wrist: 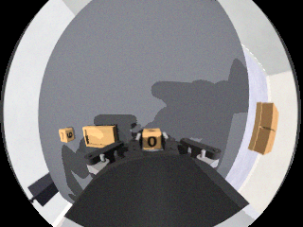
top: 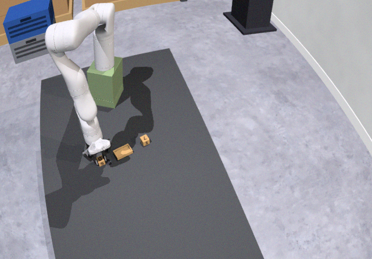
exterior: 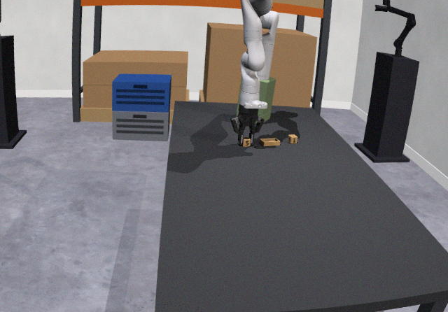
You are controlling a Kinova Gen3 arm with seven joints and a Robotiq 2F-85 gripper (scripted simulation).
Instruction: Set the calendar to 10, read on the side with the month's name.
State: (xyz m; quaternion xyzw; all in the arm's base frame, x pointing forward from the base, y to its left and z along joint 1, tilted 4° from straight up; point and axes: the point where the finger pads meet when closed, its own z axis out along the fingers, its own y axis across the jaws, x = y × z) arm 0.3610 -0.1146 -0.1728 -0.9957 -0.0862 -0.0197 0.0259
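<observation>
Right now the wooden calendar tray is 2 cm behind my hand, 11 cm to the left of it and 2 cm below it.
</observation>
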